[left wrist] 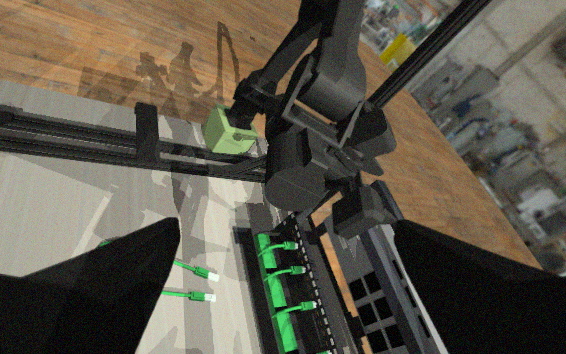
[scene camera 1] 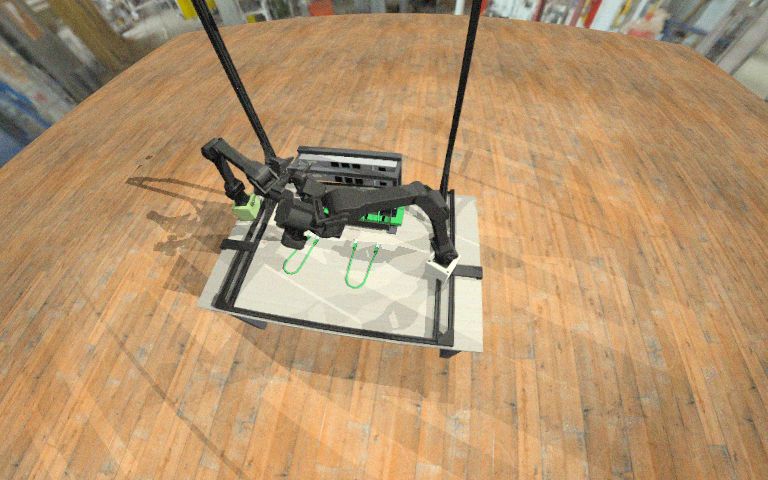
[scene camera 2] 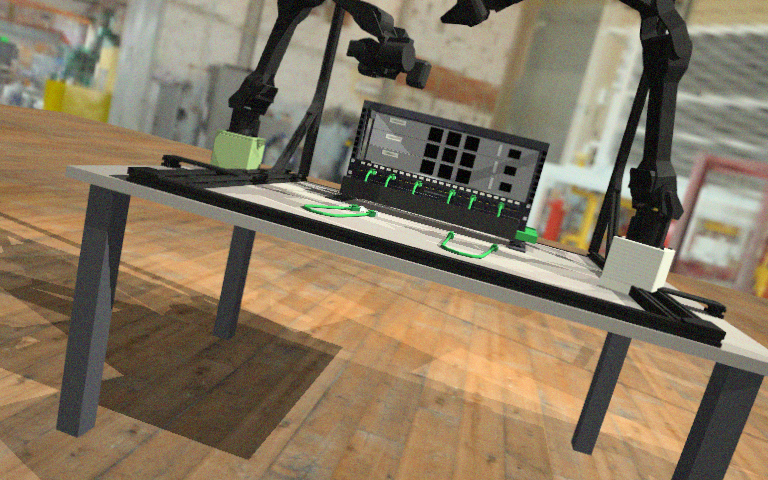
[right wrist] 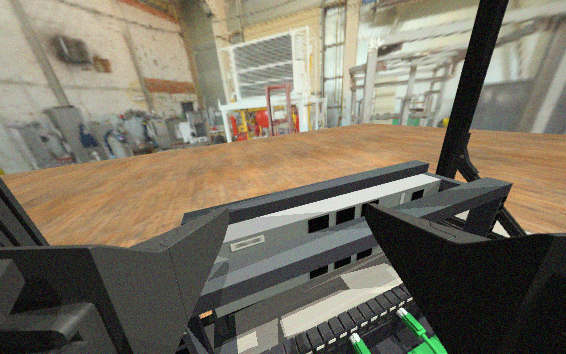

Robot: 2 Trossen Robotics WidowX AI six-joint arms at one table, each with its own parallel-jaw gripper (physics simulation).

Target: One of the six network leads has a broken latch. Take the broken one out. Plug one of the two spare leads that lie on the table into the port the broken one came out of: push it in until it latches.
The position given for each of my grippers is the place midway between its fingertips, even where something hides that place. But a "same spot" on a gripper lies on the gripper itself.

Labels:
My right gripper shows in the left wrist view, in scene camera 1, in scene camera 2 (410,78) and in the right wrist view (296,211). One and the same spot on my right gripper: (scene camera 1: 278,165) is (left wrist: 376,131).

